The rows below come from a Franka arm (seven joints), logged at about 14 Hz.
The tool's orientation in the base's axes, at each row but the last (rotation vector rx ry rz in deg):
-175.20, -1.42, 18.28
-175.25, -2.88, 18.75
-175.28, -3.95, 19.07
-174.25, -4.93, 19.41
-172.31, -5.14, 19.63
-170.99, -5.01, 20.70
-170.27, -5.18, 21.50
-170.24, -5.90, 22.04
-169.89, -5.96, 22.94
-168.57, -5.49, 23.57
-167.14, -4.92, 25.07
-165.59, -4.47, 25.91
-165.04, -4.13, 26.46
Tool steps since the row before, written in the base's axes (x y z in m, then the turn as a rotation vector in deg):
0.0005, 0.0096, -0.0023, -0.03, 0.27, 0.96
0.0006, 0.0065, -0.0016, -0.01, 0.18, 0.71
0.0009, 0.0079, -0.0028, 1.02, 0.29, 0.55
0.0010, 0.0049, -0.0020, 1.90, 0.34, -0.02
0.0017, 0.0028, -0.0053, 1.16, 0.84, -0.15
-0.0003, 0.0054, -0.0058, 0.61, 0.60, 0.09
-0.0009, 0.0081, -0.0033, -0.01, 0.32, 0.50
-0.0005, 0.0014, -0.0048, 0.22, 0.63, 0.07
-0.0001, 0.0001, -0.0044, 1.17, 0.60, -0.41
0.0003, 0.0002, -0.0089, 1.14, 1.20, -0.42
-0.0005, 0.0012, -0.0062, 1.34, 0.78, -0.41
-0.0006, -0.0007, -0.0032, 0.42, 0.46, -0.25
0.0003, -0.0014, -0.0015, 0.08, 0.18, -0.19
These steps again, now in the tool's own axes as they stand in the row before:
0.0012, -0.0094, 0.0028, -0.22, -0.34, -0.91
0.0012, -0.0064, 0.0018, -0.15, -0.23, -0.68
0.0019, -0.0077, 0.0030, 0.89, -0.29, -0.74
0.0017, -0.0047, 0.0021, 1.88, -0.25, -0.38
0.0030, -0.0021, 0.0050, 1.22, -0.76, -0.03
0.0015, -0.0045, 0.0063, 0.61, -0.58, -0.16
0.0006, -0.0075, 0.0045, -0.11, -0.39, -0.43
0.0008, -0.0007, 0.0049, 0.25, -0.62, -0.04
0.0010, 0.0006, 0.0042, 1.28, -0.47, 0.16
0.0027, 0.0014, 0.0084, 1.31, -1.06, 0.27
0.0014, 0.0000, 0.0062, 1.46, -0.65, 0.13
0.0003, 0.0014, 0.0030, 0.51, -0.39, 0.20
0.0006, 0.0017, 0.0010, 0.15, -0.13, 0.19

